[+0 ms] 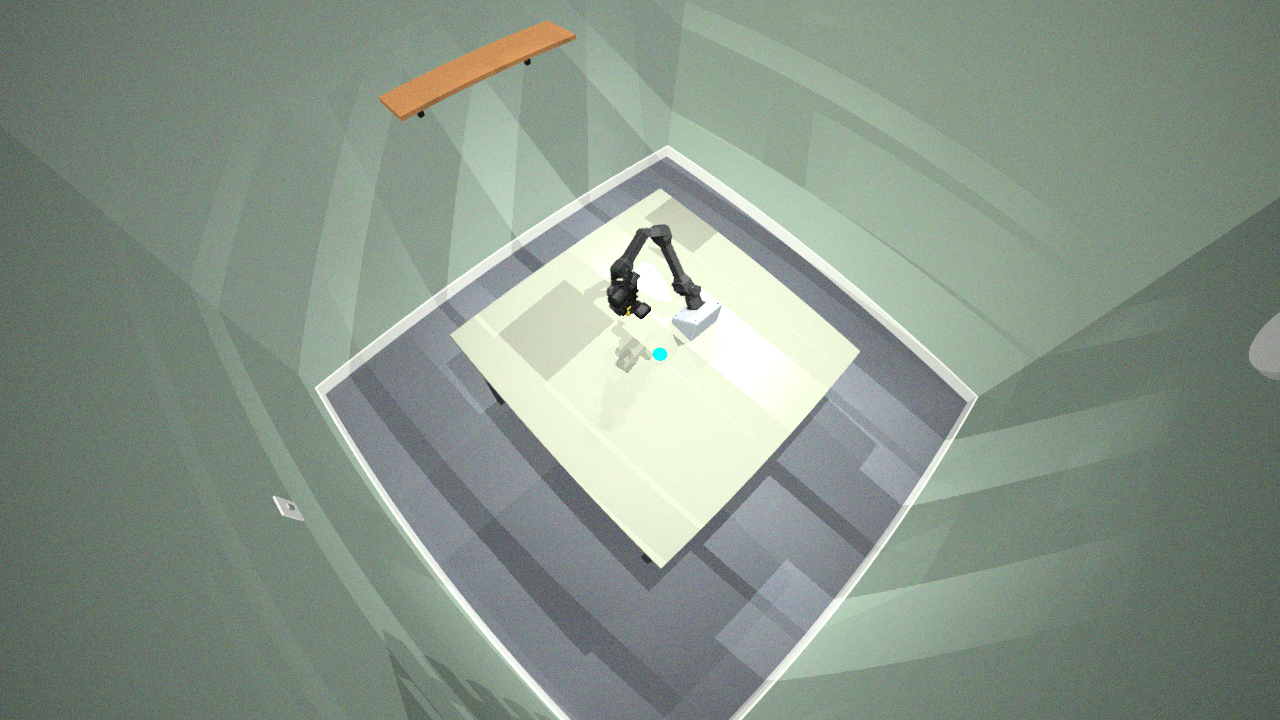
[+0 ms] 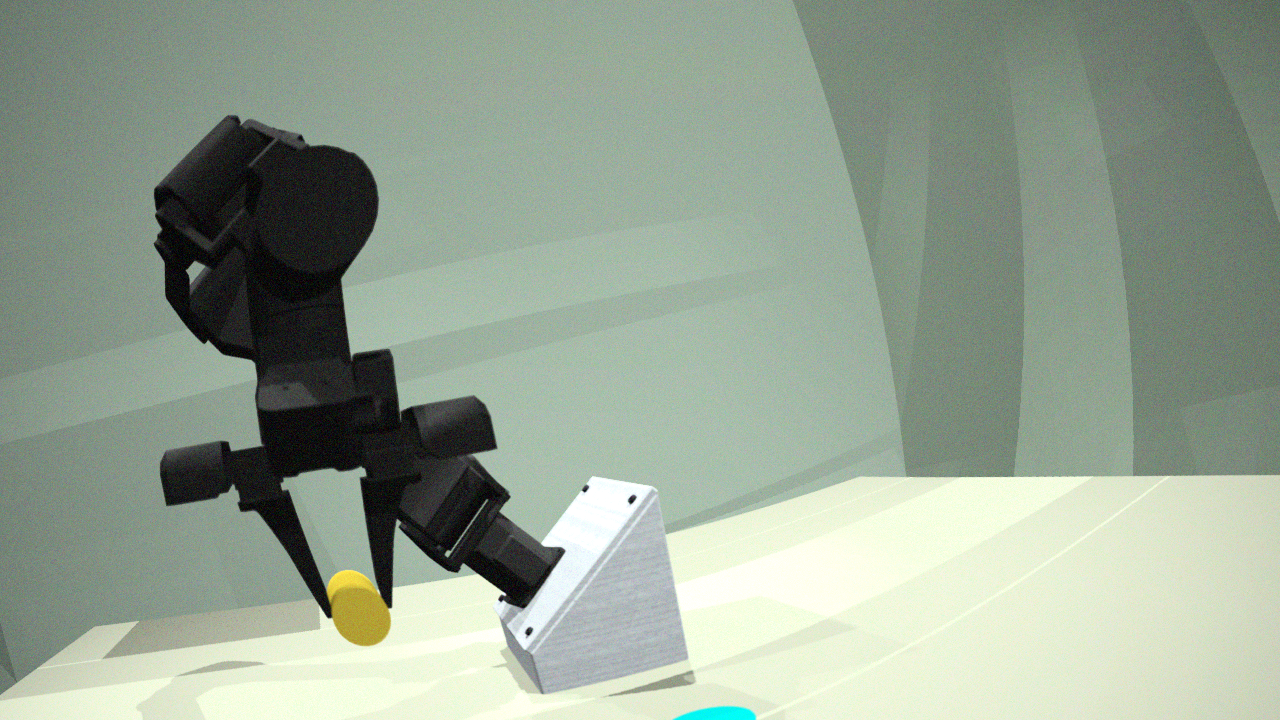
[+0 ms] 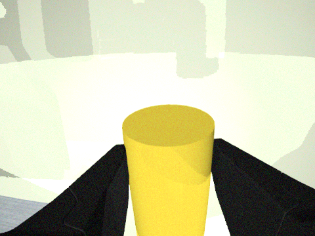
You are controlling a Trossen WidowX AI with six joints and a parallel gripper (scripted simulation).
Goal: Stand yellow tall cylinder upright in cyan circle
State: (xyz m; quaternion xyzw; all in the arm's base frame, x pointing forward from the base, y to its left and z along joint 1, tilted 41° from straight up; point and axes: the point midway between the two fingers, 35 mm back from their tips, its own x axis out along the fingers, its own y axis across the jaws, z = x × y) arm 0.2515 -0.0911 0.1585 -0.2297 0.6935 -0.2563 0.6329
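The yellow tall cylinder is 2 cm behind my gripper tip. From my gripper tip the other things lie so: cyan circle: 19 cm to the left, 13 cm below.
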